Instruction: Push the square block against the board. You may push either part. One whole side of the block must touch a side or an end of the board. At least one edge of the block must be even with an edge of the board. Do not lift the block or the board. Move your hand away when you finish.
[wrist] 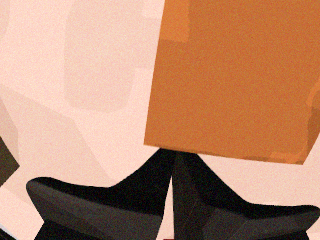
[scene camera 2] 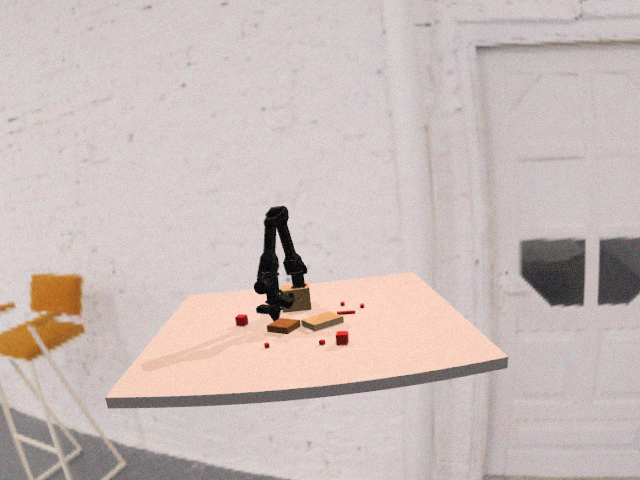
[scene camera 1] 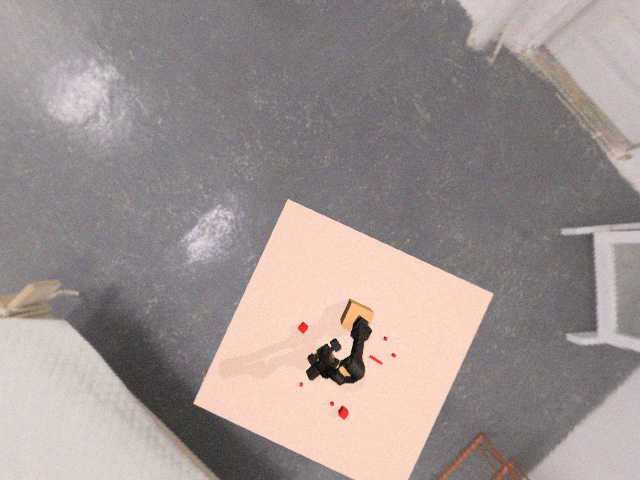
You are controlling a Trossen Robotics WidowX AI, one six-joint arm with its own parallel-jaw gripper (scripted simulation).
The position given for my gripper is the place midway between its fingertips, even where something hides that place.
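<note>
In the wrist view I see my gripper (wrist: 174,144), shut and holding nothing. The same view shows me a square block (wrist: 233,86).
</note>
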